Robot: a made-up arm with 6 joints.
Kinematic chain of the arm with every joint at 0, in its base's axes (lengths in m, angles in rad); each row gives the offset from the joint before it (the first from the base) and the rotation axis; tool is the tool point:
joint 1: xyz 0 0 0.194 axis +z
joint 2: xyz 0 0 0 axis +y
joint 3: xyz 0 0 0.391 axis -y
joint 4: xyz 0 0 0 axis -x
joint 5: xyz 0.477 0 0 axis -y
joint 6: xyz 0 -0.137 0 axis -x
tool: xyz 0 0 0
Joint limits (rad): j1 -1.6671..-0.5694 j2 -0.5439..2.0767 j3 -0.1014..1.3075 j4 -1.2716..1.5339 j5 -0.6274..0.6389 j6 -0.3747..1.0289
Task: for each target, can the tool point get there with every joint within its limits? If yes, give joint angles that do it. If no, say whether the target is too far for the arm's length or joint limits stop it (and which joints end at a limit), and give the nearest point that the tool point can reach.
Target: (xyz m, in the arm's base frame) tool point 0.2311 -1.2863 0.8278
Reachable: no: too far | nearest point 0.1412 -0.7858 0.5812 | short by 0.565 m
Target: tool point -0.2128 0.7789 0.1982
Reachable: no: joint limits stop it (at a limit: joint 2, joint 3, joint 4) | nearest point -0.1228 0.4495 0.9490 | short by 0.825 m
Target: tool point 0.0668 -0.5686 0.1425
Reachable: yes | joints -1.2913 0.6545 0.0271 -0.8278 0.1797 -0.2491
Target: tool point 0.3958 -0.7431 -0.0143
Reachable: yes | joints -0.9241 1.6304 1.1558 0.2743 -0.0582 0.6592
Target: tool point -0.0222 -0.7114 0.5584
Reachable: yes | joints -1.4083 0.6083 0.7032 -0.0119 0.0681 -0.2650
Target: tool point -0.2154 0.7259 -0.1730
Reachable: no: joint limits stop it (at a limit: joint 1, joint 2, joint 3) | nearest point -0.0446 0.0400 -0.3140 | short by 0.721 m
